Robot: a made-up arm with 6 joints. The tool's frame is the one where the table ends. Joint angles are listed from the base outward.
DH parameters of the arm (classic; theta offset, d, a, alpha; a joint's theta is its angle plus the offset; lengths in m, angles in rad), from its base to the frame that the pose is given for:
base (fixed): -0.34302 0 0.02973 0
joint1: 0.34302 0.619 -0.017 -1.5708
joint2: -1.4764 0 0.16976 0
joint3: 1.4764 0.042 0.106 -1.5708
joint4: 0 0.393 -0.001 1.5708
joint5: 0 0.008 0.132 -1.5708
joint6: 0.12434 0 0.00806 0
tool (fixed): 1.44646 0.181 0 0
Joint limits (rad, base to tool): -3.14..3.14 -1..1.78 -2.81..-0.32 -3.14..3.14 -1.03..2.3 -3.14..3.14
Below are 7 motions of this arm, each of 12 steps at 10 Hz.
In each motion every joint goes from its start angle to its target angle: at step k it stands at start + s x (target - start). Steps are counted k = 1, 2, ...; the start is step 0. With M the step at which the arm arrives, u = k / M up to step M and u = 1 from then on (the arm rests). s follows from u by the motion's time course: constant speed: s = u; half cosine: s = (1 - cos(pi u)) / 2; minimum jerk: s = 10 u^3 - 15 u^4 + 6 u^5.
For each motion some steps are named. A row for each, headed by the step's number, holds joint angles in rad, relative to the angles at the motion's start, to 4 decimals.
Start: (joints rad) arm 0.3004 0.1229 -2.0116 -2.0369 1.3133 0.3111
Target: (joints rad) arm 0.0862 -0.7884 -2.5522 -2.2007 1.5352 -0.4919
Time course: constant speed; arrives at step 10
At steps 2, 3, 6, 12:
2: -0.0428 -0.1823 -0.1081 -0.0328 0.0444 -0.1606
3: -0.0643 -0.2734 -0.1622 -0.0491 0.0666 -0.2409
6: -0.1285 -0.5468 -0.3244 -0.0983 0.1331 -0.4818
12: -0.2142 -0.9113 -0.5406 -0.1638 0.2219 -0.8030

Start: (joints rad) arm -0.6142 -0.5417 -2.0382 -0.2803 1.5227 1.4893
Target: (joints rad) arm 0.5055 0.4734 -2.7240 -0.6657 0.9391 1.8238
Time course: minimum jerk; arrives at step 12
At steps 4, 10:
4: 0.2350 0.2130 -0.1439 -0.0809 -0.1225 0.0702
10: 1.0800 0.9791 -0.6615 -0.3717 -0.5629 0.3226

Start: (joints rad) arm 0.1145 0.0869 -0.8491 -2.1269 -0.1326 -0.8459
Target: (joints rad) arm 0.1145 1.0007 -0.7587 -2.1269 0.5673 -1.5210
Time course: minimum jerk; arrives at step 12
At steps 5, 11, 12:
5: 0.0000 0.3167 0.0313 0.0000 0.2426 -0.2340
11: 0.0000 0.9092 0.0899 0.0000 0.6963 -0.6717
12: 0.0000 0.9138 0.0904 0.0000 0.6999 -0.6751

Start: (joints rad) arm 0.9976 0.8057 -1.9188 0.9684 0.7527 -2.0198
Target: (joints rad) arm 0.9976 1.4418 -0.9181 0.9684 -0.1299 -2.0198
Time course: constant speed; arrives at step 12
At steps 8, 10, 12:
8: 0.0000 0.4241 0.6671 0.0000 -0.5884 0.0000
10: 0.0000 0.5301 0.8339 0.0000 -0.7355 0.0000
12: 0.0000 0.6361 1.0007 0.0000 -0.8826 0.0000

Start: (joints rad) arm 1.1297 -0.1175 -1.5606 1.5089 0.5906 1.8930
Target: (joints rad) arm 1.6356 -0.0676 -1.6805 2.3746 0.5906 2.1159
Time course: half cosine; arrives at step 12
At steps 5, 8, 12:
5: 0.1875 0.0185 -0.0444 0.3208 0.0000 0.0826
8: 0.3794 0.0374 -0.0899 0.6493 0.0000 0.1672
12: 0.5059 0.0499 -0.1199 0.8657 0.0000 0.2229

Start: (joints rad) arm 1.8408 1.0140 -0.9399 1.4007 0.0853 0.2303
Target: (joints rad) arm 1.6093 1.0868 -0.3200 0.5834 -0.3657 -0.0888
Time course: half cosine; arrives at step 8
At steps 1, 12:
1: -0.0088 0.0028 0.0236 -0.0311 -0.0172 -0.0121
12: -0.2315 0.0728 0.6199 -0.8173 -0.4510 -0.3191

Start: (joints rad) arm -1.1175 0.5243 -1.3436 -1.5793 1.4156 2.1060
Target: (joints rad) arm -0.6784 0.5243 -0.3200 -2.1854 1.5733 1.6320
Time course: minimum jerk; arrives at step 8
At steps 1, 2, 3, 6, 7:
1: 0.0070 0.0000 0.0164 -0.0097 0.0025 -0.0076
2: 0.0455 0.0000 0.1060 -0.0627 0.0163 -0.0491
3: 0.1208 0.0000 0.2817 -0.1668 0.0434 -0.1304
6: 0.3936 0.0000 0.9176 -0.5434 0.1414 -0.4249
7: 0.4321 0.0000 1.0072 -0.5964 0.1552 -0.4664

